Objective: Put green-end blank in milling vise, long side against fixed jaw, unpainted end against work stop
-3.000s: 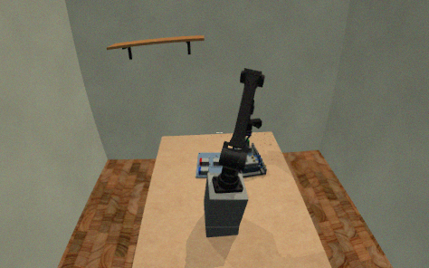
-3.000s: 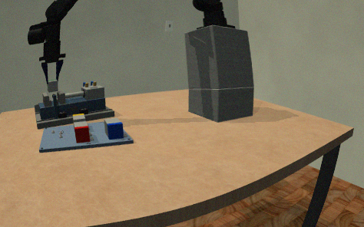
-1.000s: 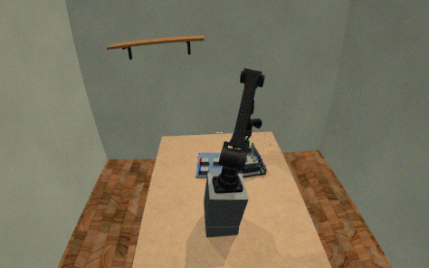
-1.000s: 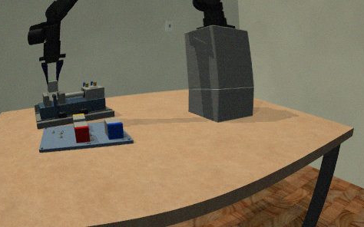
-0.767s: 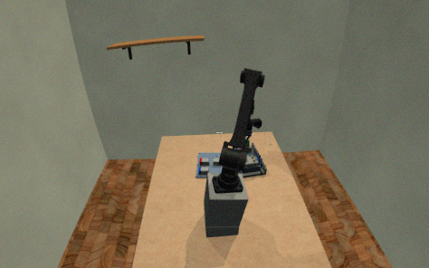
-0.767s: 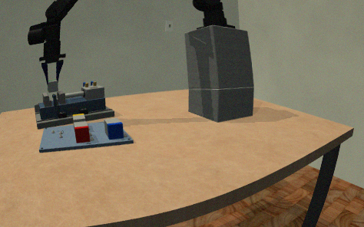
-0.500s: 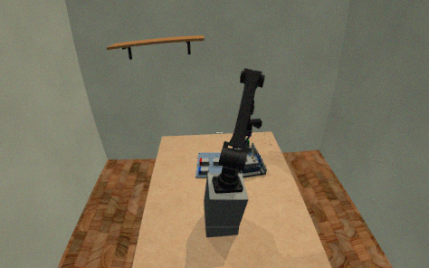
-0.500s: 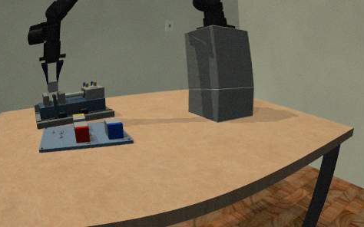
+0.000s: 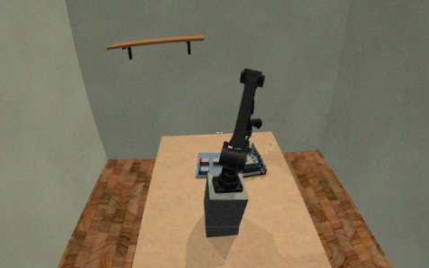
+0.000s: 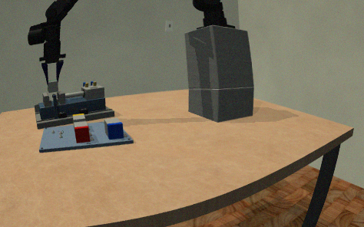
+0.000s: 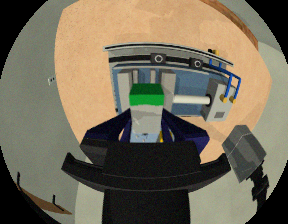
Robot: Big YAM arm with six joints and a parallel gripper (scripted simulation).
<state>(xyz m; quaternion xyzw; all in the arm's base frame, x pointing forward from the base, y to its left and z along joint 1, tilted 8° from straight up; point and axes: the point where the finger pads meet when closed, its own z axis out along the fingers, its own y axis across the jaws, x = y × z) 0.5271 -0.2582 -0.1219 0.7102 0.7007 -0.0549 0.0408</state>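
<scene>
Right now the green-ended blank is 2 cm below my hand. From my hand the other things lie so: yellow-ended blank: 6 cm behind, 19 cm to the left, 11 cm below; then milling vise: 7 cm behind, 1 cm to the left, 10 cm below; then fixed jaw: 3 cm ahead, 1 cm to the left, 6 cm below.
</scene>
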